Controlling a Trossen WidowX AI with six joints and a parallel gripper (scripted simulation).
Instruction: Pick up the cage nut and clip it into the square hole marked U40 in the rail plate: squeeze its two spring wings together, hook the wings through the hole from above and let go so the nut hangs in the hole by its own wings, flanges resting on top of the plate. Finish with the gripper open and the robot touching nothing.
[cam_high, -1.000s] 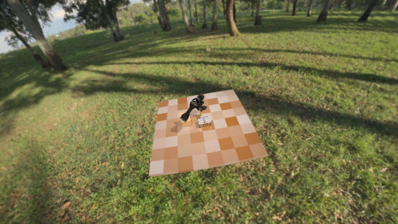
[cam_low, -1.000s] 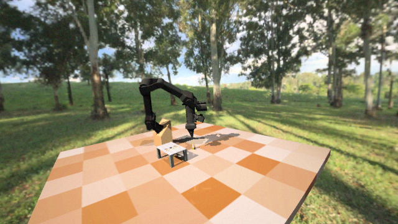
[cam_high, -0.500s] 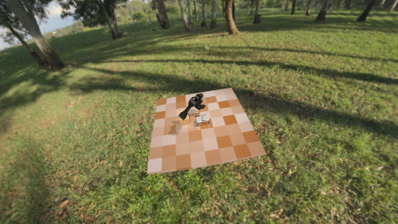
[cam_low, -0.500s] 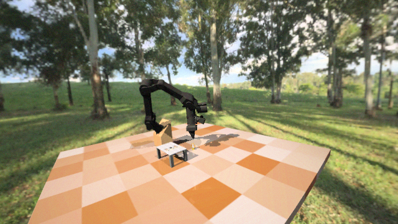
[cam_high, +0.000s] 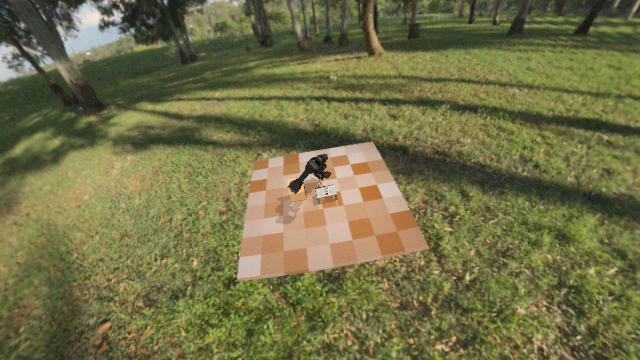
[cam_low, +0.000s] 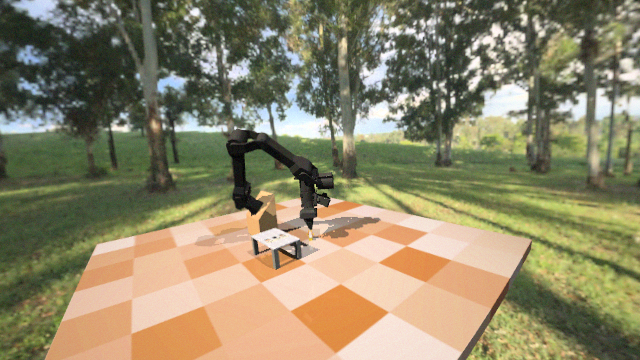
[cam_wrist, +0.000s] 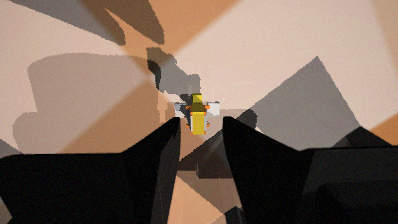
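My gripper tip is 30 mm above the cage nut.
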